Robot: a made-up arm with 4 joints.
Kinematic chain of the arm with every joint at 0, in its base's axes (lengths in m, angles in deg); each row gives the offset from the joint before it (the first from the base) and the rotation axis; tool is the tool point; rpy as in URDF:
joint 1: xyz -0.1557 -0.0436 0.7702 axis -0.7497 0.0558 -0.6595
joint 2: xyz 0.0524 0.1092 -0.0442 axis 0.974 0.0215 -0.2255
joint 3: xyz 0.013 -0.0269 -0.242 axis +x
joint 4: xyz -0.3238 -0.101 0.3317 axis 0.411 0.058 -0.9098
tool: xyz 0.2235 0.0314 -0.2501 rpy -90 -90 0
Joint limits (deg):
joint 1: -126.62..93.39
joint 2: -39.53..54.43
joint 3: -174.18..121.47
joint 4: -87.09..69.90
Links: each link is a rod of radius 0.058 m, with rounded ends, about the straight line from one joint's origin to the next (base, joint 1, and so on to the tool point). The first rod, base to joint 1, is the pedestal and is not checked.
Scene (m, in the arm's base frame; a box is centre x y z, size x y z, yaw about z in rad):
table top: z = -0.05
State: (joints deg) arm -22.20 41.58 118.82 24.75
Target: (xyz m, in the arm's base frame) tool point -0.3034 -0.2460 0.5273
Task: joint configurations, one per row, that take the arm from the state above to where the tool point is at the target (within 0.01 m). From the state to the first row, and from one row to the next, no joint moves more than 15 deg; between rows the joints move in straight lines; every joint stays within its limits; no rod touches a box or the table.
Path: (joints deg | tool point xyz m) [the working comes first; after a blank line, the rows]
Joints at the target: 66.02 -2.95 108.84 -16.53
Straight joint move there: clear.

1: -7.50 34.16 117.16 17.87 | -0.2100 0.2672 0.4230
2: 7.21 26.74 115.49 10.99 | -0.1766 0.1406 0.3622
3: 21.91 19.31 113.83 4.11 | -0.1751 0.0060 0.3484
4: 36.61 11.89 112.16 -2.77 | -0.2019 -0.1139 0.3785
5: 51.32 4.47 110.50 -9.65 | -0.2485 -0.2013 0.4428
6: 66.02 -2.95 108.84 -16.53 | -0.3034 -0.2460 0.5273

